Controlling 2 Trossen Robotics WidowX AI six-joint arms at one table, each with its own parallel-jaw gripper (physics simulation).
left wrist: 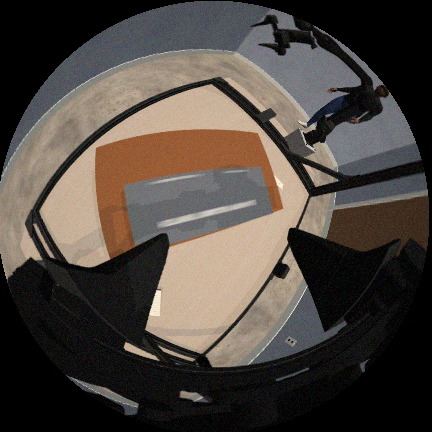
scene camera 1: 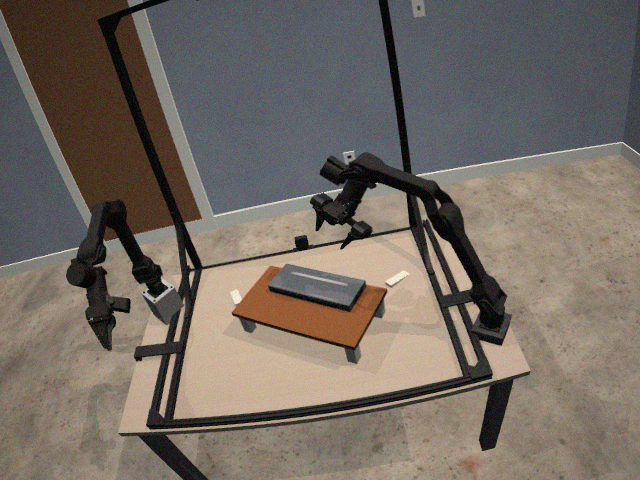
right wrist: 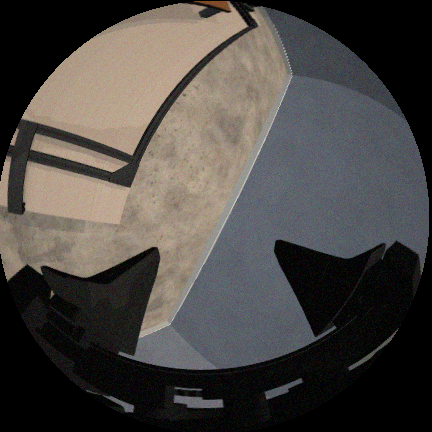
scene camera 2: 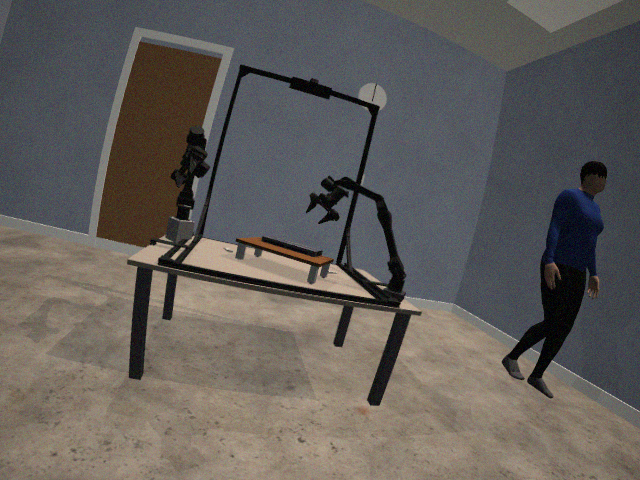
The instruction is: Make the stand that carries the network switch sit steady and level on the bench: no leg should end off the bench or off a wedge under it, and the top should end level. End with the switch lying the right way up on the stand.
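Where they show: left gripper, fingertip midpoint: [left wrist: 229, 237] [scene camera 1: 328, 239] [scene camera 2: 312, 218]; right gripper, fingertip midpoint: [left wrist: 254, 34] [scene camera 1: 107, 349] [right wrist: 218, 250] [scene camera 2: 184, 180]; left arm's base at its link origin: [scene camera 1: 491, 322] [scene camera 2: 394, 290]; right arm's base at its link origin: [left wrist: 307, 139] [scene camera 1: 157, 290] [scene camera 2: 181, 219].
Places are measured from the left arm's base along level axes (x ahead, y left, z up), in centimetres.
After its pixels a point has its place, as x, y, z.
Observation:
The stand [scene camera 1: 299, 322] @[49.8, 25.9, 6.7] [scene camera 2: 279, 252] @[49.5, 29.2, 6.4] [left wrist: 170, 150] @[47.1, 23.7, 6.7] has an orange-brown top and grey legs. It stands on the bench; I cannot tell whether every leg touches or whether the top is level. The grey network switch [scene camera 1: 317, 287] @[51.0, 13.5, 9.4] [scene camera 2: 292, 246] @[49.7, 17.5, 8.8] [left wrist: 195, 200] @[50.0, 12.2, 9.4] lies flat on it, toward the back. One pale wedge [scene camera 1: 397, 279] @[36.6, -9.6, -2.5] [left wrist: 156, 302] @[37.7, -10.4, -2.6] lies right of the stand, another [scene camera 1: 235, 296] @[86.2, 19.1, -2.8] [scene camera 2: 227, 249] @[84.1, 21.8, -2.3] left of it, both apart from the visible legs. My left gripper [scene camera 1: 329, 238] @[47.9, 7.1, 23.6] [scene camera 2: 313, 217] @[47.9, 7.1, 23.6] [left wrist: 229, 237] @[47.9, 7.1, 23.6] is open and empty, above and behind the stand. My right gripper [right wrist: 218, 250] @[72.9, 71.0, 28.9] [left wrist: 254, 34] @[72.9, 71.0, 28.9] is open and empty, off the bench's left side.
A black frame [scene camera 1: 310, 411] @[33.8, 46.6, -1.4] runs around the bench top [scene camera 1: 232, 390] @[59.7, 51.1, -3.3], with uprights [scene camera 1: 397, 93] @[42.7, -36.5, 52.4] at the back. A small black block [scene camera 1: 300, 241] @[78.1, -12.2, 1.2] sits on the back rail. A person [scene camera 2: 573, 232] stands on the floor to the right in scene camera 2.

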